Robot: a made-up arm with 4 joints.
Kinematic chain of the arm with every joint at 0, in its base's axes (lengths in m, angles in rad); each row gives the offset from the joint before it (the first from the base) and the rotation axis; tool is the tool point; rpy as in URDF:
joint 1: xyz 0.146 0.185 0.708 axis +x
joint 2: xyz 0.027 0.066 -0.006 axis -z
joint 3: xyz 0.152 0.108 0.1 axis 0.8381 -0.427 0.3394
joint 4: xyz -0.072 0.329 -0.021 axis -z
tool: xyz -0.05 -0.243 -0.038 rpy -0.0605 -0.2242 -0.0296
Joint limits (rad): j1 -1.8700..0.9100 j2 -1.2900..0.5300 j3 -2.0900..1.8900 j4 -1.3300..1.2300
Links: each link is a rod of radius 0.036 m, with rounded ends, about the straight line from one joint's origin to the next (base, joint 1, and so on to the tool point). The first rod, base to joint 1, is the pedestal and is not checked.
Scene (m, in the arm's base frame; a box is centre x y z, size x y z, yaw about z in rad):
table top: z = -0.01
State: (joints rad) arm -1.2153 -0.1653 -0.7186 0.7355
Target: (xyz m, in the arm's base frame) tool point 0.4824 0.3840 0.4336
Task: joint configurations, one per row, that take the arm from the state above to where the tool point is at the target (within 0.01 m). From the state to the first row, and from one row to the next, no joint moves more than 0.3 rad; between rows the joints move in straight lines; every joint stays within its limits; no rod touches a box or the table.
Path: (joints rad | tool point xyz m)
1: -1.1826 -0.1325 -0.6294 0.4594 | 0.0798 0.3202 0.4294
2: -1.1499 -0.0997 -0.5401 0.1833 | 0.1427 0.3213 0.4702
3: -1.1172 -0.0669 -0.4509 -0.0929 | 0.2131 0.3168 0.4938
4: -1.0845 -0.0341 -0.3616 -0.3690 | 0.2867 0.3144 0.4989
5: -1.0518 -0.0013 -0.2724 -0.6451 | 0.3593 0.3216 0.4874
6: -1.0191 0.0315 -0.1831 -0.9212 | 0.4261 0.3438 0.4636
7: -0.9864 0.0643 -0.0939 -1.1973 | 0.4824 0.3840 0.4336

